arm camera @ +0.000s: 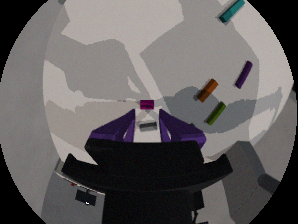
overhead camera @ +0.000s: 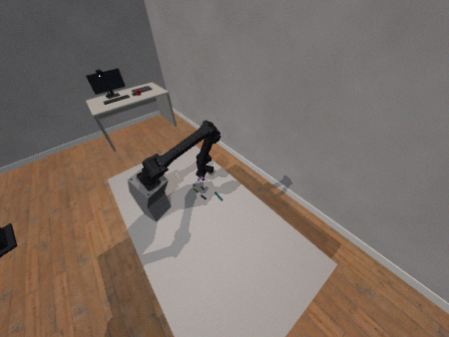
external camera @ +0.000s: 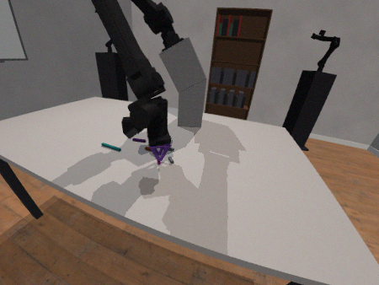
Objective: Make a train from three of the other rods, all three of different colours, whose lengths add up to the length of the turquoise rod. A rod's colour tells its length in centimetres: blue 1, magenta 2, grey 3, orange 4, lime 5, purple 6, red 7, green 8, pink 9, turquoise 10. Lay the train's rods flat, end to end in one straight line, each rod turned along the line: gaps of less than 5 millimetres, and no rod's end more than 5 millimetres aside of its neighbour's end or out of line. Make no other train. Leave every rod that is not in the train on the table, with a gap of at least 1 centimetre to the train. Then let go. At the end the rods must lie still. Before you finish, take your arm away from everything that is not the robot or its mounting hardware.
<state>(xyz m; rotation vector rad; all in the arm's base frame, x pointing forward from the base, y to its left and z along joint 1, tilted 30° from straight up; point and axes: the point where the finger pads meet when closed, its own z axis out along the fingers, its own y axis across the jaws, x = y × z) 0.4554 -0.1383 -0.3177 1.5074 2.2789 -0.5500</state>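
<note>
My hand is 2 cm above the magenta rod. Round my hand: purple rod (14 cm to the right, 14 cm behind, 2 cm below); lime rod (13 cm behind, 4 cm to the right, 2 cm below); orange rod (7 cm behind, 6 cm to the right, 2 cm below).
</note>
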